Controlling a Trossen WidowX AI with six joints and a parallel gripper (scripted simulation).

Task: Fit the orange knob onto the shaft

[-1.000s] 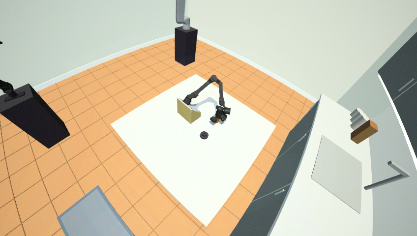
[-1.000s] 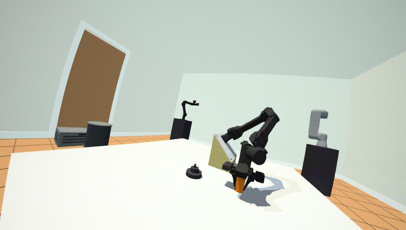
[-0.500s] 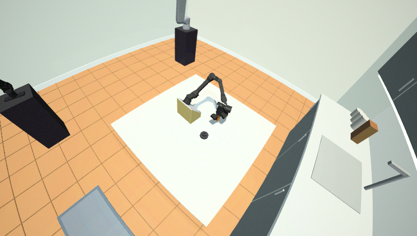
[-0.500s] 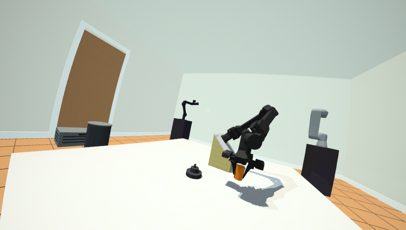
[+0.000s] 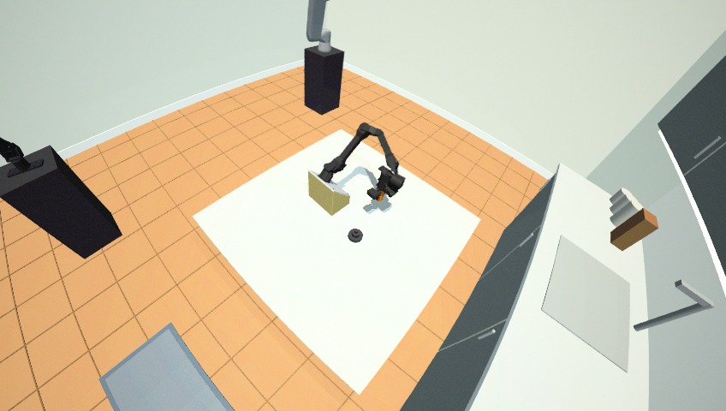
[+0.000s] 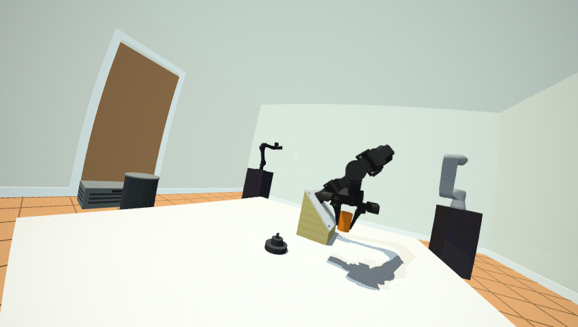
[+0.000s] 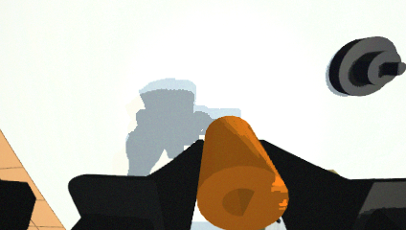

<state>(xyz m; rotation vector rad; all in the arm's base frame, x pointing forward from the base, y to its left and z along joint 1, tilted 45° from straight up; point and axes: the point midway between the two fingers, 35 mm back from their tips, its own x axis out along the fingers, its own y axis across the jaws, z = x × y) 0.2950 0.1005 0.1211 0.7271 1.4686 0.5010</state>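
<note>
Now: the dark round pedestal 20 mm ahead of my gripper tip, 220 mm to the right of it and 110 mm below it. The rest, counted from my gripper tip: orange knob: 20 mm above.
</note>
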